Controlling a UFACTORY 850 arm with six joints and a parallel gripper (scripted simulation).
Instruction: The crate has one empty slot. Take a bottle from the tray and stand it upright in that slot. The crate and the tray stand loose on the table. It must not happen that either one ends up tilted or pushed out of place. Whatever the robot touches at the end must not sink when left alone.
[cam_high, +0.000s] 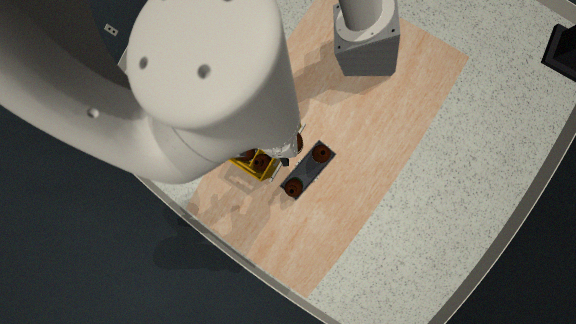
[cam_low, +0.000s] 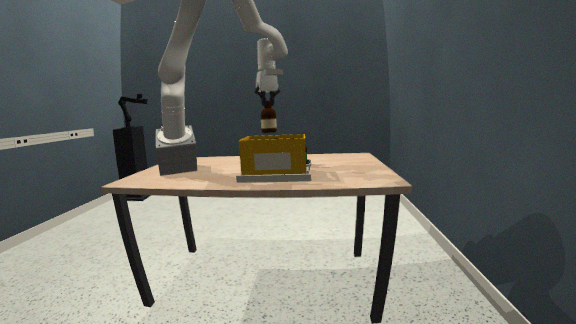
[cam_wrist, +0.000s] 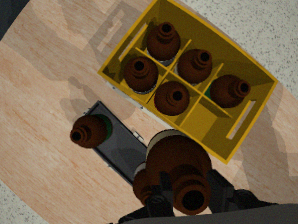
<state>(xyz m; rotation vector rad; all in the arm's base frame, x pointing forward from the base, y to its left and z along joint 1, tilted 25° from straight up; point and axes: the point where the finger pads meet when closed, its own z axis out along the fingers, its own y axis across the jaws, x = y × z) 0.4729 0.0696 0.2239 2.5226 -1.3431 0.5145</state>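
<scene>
My hand is 70 mm above the brown bottle. The rest, counted from my hand: dark tray: 60 mm ahead, 90 mm to the left, 320 mm below; then yellow crate: 30 mm ahead, 130 mm to the right, 250 mm below.
</scene>
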